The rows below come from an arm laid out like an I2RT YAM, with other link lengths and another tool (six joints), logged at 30 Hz.
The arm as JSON. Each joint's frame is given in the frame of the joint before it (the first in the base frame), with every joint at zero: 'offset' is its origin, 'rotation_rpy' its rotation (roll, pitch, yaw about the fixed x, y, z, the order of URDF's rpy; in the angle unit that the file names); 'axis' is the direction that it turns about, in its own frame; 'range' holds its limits. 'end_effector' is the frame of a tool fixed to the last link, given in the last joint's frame.
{
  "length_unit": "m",
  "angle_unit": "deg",
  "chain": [
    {
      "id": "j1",
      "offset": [
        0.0,
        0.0,
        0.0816
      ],
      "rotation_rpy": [
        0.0,
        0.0,
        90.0
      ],
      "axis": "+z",
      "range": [
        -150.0,
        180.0
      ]
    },
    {
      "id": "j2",
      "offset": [
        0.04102,
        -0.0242,
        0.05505
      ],
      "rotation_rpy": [
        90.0,
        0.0,
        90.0
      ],
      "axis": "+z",
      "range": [
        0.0,
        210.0
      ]
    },
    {
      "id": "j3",
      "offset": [
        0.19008,
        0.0,
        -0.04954
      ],
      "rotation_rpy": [
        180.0,
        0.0,
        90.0
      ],
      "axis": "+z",
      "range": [
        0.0,
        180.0
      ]
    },
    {
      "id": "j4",
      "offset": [
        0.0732,
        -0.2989,
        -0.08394
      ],
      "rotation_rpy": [
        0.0,
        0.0,
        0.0
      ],
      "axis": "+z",
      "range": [
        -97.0,
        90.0
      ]
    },
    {
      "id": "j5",
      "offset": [
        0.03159,
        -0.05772,
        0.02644
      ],
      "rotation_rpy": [
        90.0,
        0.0,
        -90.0
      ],
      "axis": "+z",
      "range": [
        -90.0,
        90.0
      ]
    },
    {
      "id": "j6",
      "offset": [
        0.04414,
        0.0,
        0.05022
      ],
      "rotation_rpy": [
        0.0,
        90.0,
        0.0
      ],
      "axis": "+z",
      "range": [
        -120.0,
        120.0
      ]
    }
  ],
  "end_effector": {
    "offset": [
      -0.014,
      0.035,
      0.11
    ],
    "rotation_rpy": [
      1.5,
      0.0,
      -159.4
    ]
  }
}
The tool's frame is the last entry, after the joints.
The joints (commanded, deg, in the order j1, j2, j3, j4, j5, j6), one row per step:
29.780, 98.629, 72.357, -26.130, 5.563, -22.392
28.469, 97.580, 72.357, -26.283, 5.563, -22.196
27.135, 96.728, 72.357, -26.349, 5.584, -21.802
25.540, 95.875, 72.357, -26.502, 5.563, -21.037
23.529, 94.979, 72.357, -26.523, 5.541, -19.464
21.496, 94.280, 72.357, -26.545, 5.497, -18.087
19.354, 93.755, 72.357, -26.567, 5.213, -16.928
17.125, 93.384, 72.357, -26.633, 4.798, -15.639
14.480, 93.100, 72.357, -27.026, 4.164, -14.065
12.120, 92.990, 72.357, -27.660, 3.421, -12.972
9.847, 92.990, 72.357, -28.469, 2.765, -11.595
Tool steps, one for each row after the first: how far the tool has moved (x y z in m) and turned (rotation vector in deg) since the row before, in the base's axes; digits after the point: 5 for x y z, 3 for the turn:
0.00542, -0.00917, 0.00770, 0.550, -0.741, -1.465
0.00522, -0.00957, 0.00628, 0.588, -0.622, -1.652
0.00539, -0.01173, 0.00592, 0.793, -0.471, -2.168
0.00632, -0.01498, 0.00617, 1.365, -0.506, -3.189
0.00578, -0.01529, 0.00470, 1.175, -0.389, -3.035
0.00544, -0.01566, 0.00329, 1.132, -0.231, -2.813
0.00480, -0.01621, 0.00186, 1.242, -0.030, -2.902
0.00392, -0.01926, 0.00023, 1.471, 0.402, -3.379
0.00204, -0.01693, -0.00145, 1.144, 0.734, -2.674
0.00052, -0.01654, -0.00268, 1.235, 0.988, -2.873

